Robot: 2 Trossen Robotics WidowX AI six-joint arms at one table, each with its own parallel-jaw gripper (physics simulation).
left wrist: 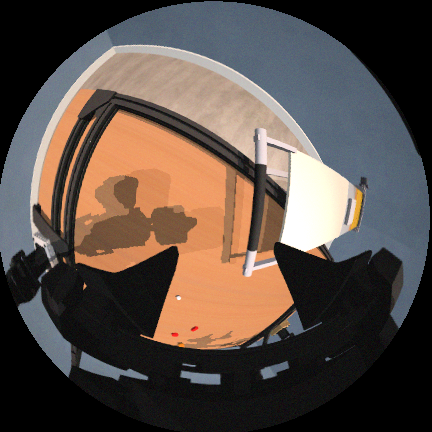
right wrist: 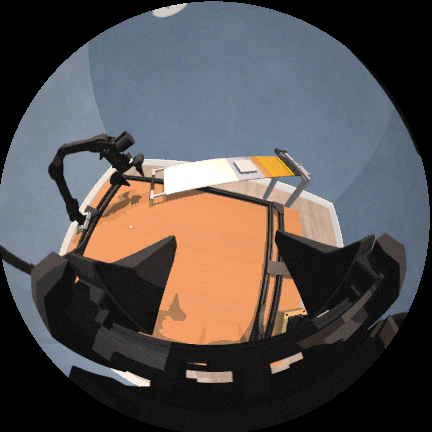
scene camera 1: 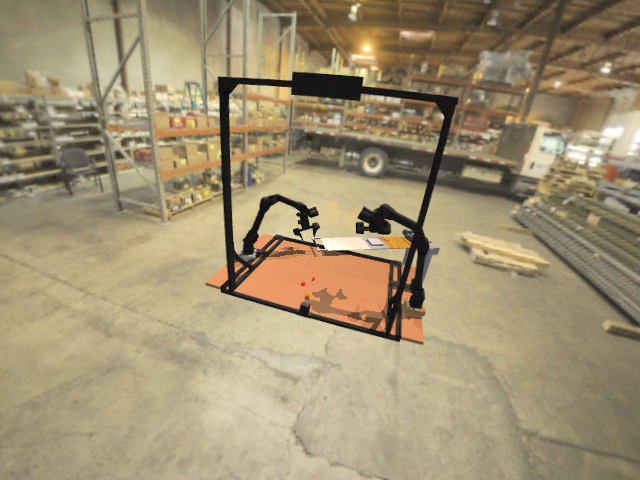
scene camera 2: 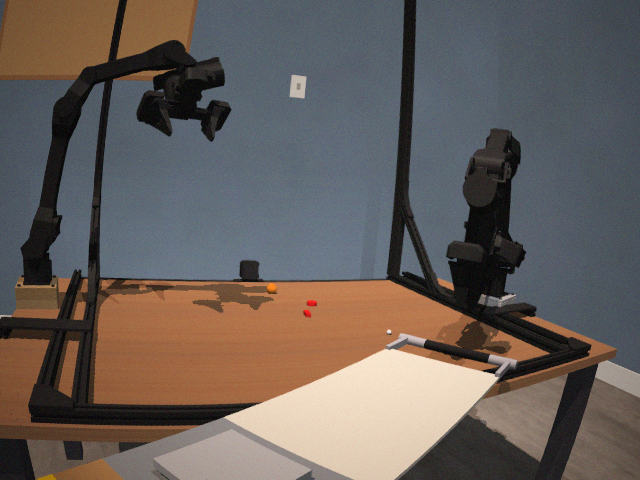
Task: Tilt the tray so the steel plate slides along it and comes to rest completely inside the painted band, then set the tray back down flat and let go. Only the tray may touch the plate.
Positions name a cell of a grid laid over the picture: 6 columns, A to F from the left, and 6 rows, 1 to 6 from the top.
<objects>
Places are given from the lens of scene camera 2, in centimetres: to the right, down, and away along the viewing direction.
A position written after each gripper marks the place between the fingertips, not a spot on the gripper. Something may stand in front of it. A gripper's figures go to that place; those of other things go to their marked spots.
left gripper (scene camera 2: E4): 25, 12, 82
right gripper (scene camera 2: B2): -23, -18, 85
grey steel plate (scene camera 2: C6): -8, 19, 41
cream tray (scene camera 2: D6): 9, 20, 56
The marked spots on the cream tray and the grey steel plate are 23 cm apart.
</objects>
